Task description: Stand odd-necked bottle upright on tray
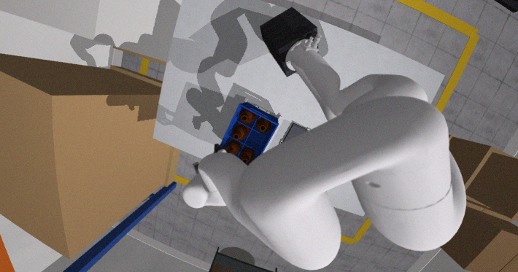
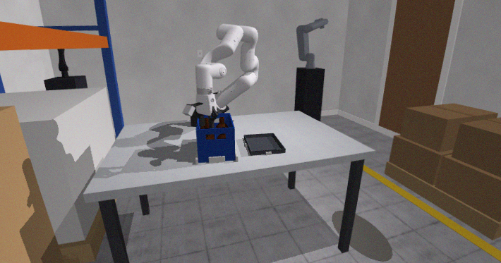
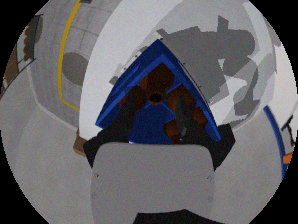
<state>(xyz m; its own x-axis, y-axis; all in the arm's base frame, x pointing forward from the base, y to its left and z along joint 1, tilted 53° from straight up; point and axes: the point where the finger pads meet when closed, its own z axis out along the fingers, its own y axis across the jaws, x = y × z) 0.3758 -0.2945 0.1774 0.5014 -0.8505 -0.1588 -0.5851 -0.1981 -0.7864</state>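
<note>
Now: hand 9 cm past the blue crate, 5 cm to the right of it and 10 cm above it. Round my hand: dark tray: 10 cm behind, 32 cm to the left, 17 cm below; then glass bottle: 18 cm behind, 1 cm to the left, 10 cm below.
</note>
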